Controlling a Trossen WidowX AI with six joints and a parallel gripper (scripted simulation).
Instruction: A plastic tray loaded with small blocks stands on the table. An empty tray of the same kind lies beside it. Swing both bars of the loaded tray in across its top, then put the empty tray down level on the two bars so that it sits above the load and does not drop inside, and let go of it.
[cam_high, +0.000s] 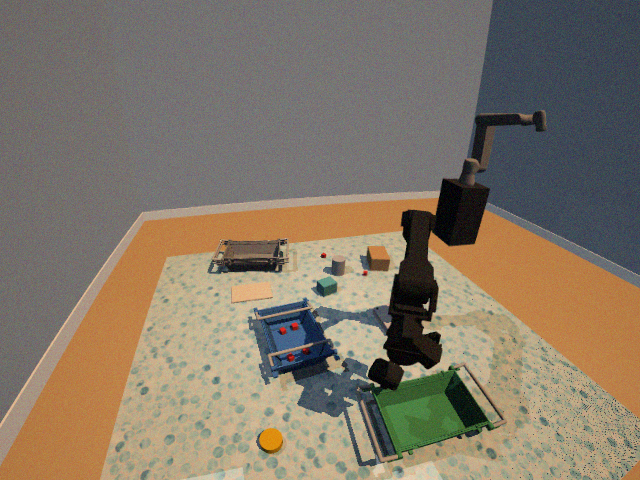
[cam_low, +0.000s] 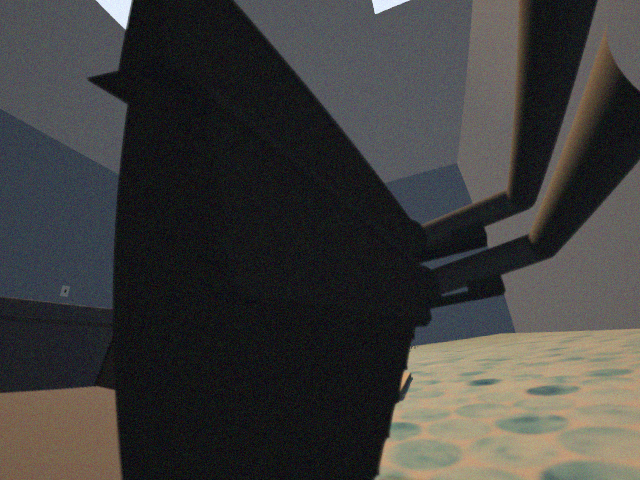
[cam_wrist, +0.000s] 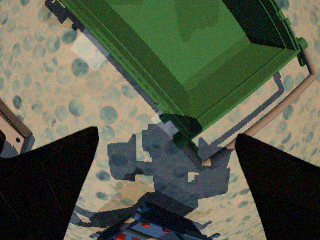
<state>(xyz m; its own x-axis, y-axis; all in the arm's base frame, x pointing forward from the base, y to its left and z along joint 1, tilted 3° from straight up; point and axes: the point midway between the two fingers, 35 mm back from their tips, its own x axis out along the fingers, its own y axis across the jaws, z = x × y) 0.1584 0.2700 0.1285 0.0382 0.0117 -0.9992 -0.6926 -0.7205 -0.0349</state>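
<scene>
Right now the green tray is 8 cm behind my gripper tip, 7 cm to the left of it and 7 cm below it. From my gripper tip the other things lie so: orange disc 29 cm ahead, 6 cm to the left, 10 cm below; teal cube 5 cm ahead, 48 cm to the right, 9 cm below; small red thing 14 cm behind, 56 cm to the right, 10 cm below.
</scene>
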